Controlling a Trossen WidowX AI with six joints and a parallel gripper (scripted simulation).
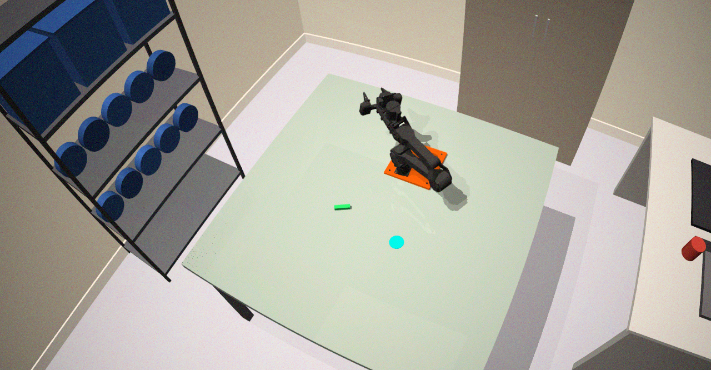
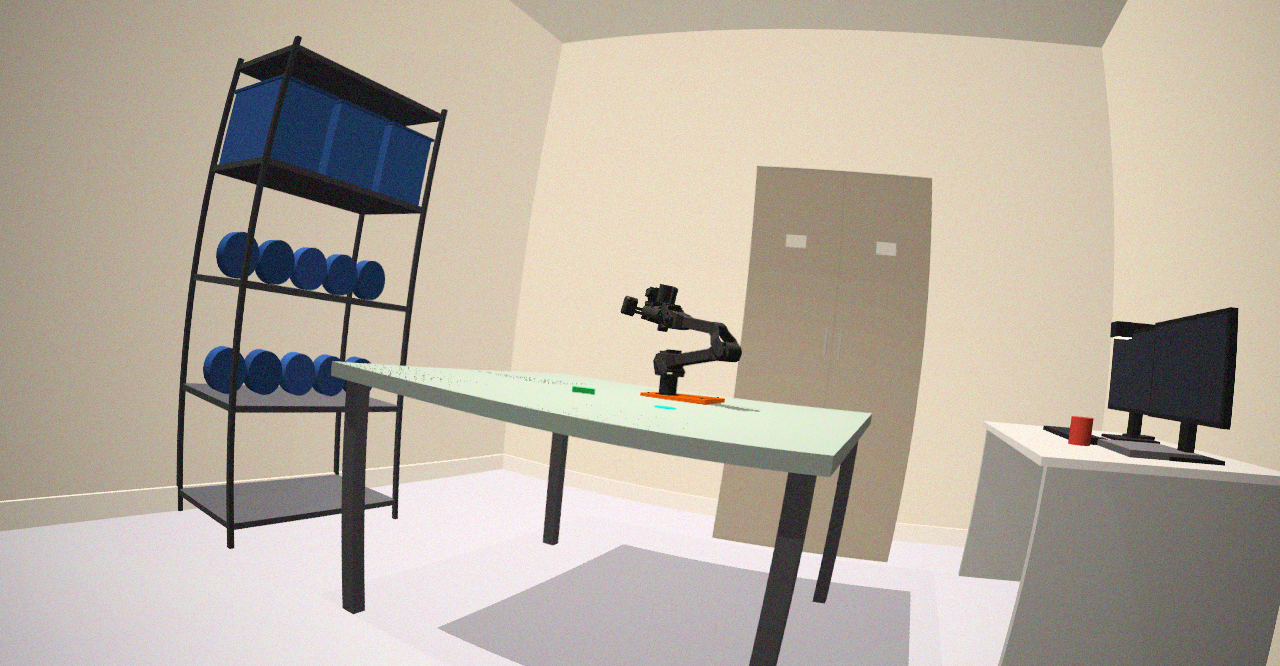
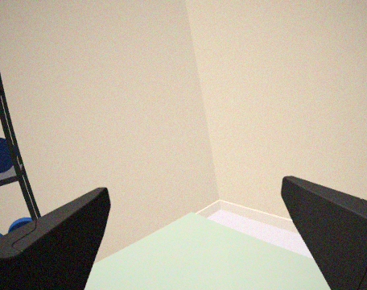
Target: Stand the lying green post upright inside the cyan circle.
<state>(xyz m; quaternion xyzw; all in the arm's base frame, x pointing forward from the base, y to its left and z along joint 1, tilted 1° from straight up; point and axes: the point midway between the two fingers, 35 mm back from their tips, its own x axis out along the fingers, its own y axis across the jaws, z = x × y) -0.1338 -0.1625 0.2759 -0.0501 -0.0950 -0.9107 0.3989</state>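
My gripper tip is now 430 mm short of the green post, 280 mm above it and 20 mm to the right of it. Round my gripper tip: cyan circle: 500 mm ahead, 290 mm to the left, 290 mm below.
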